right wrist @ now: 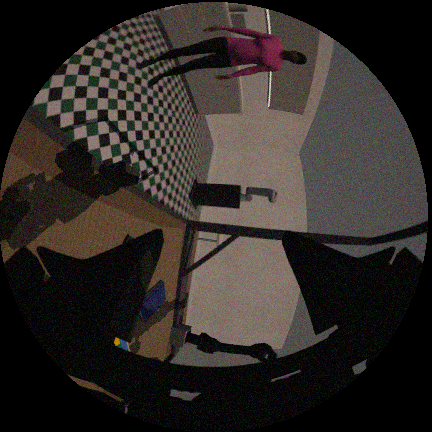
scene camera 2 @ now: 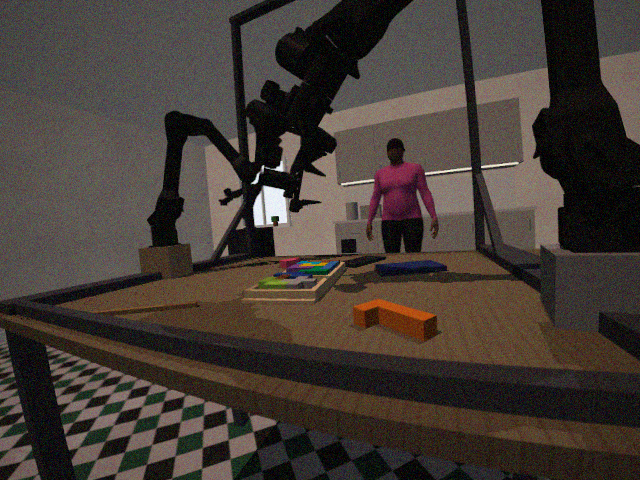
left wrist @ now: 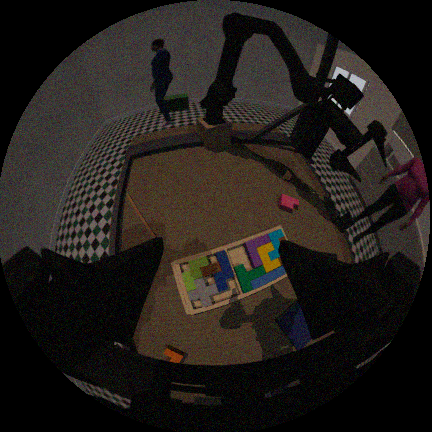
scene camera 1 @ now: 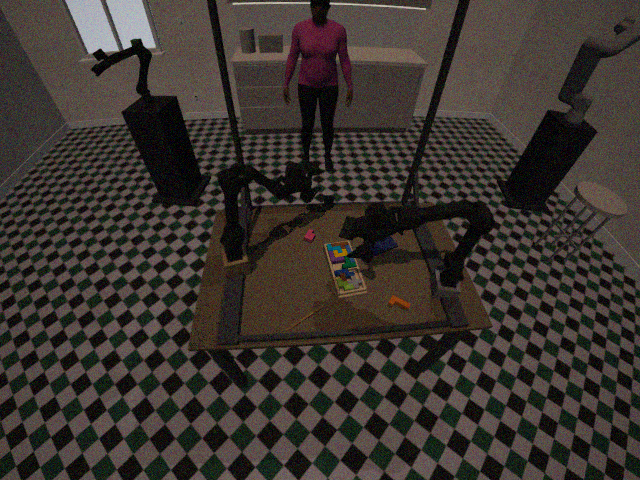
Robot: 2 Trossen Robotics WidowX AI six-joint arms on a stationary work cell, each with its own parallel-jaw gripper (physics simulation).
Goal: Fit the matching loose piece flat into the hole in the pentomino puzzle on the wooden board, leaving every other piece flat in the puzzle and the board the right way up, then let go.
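Seen in the pictures: left gripper, fingertip midpoint: (scene camera 2: 275, 171) (left wrist: 223, 245) (scene camera 1: 347, 246); right gripper, fingertip midpoint: (right wrist: 224, 236) (scene camera 2: 323, 189) (left wrist: 372, 173) (scene camera 1: 322, 179); left arm's base, origin of the base link: (right wrist: 186, 336) (scene camera 2: 603, 248) (scene camera 1: 447, 280); right arm's base, origin of the base link: (scene camera 2: 165, 245) (left wrist: 213, 120) (scene camera 1: 234, 254).
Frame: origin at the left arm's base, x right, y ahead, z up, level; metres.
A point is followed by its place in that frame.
Observation:
The wooden puzzle board (scene camera 1: 353, 294) {x -0.084, y 0.390, z -0.068 m} (scene camera 2: 279, 299) {x -0.082, y 0.390, z -0.067 m} (left wrist: 176, 281) {x -0.092, y 0.408, z -0.067 m} lies the right way up with coloured pieces in two compartments. A bare hole (left wrist: 240, 256) {x 0.051, y 0.471, z -0.067 m} shows beside the purple and green pieces in the left wrist view. A small notched pink piece (scene camera 1: 309, 235) {x 0.204, y 0.626, z -0.055 m} (scene camera 2: 289, 263) {x 0.184, y 0.607, z -0.060 m} (left wrist: 288, 202) {x 0.202, y 0.618, z -0.052 m} lies loose on the table beyond the board. A bent orange piece (scene camera 1: 400, 302) {x -0.103, y 0.195, z -0.052 m} (scene camera 2: 395, 316) {x -0.109, y 0.193, z -0.057 m} (left wrist: 174, 354) {x -0.090, y 0.228, z -0.052 m} lies loose nearer the left arm's base. My left gripper (scene camera 1: 346, 244) {x -0.012, y 0.443, z 0.152 m} (scene camera 2: 288, 157) (left wrist: 223, 245) {x -0.012, y 0.443, z 0.152 m} is open and empty above the board. My right gripper (scene camera 1: 319, 181) {x 0.367, y 0.592, z 0.164 m} (scene camera 2: 321, 188) {x 0.367, y 0.592, z 0.164 m} (right wrist: 224, 236) {x 0.367, y 0.592, z 0.164 m} is open and empty, high near the far edge.
A blue flat object (scene camera 1: 385, 244) {x 0.211, y 0.254, z -0.061 m} (scene camera 2: 410, 267) {x 0.186, y 0.261, z -0.061 m} (left wrist: 296, 325) {x 0.199, y 0.279, z -0.061 m} (right wrist: 154, 300) {x 0.218, y 0.272, z -0.061 m} lies beside the board. A dark flat object (scene camera 2: 364, 259) {x 0.306, y 0.427, z -0.064 m} lies behind it. A thin stick (scene camera 1: 305, 317) {x -0.219, y 0.572, z -0.065 m} (scene camera 2: 149, 308) {x -0.211, y 0.558, z -0.067 m} (left wrist: 141, 215) {x -0.208, y 0.564, z -0.066 m} lies near the front. Dark frame rails edge the table.

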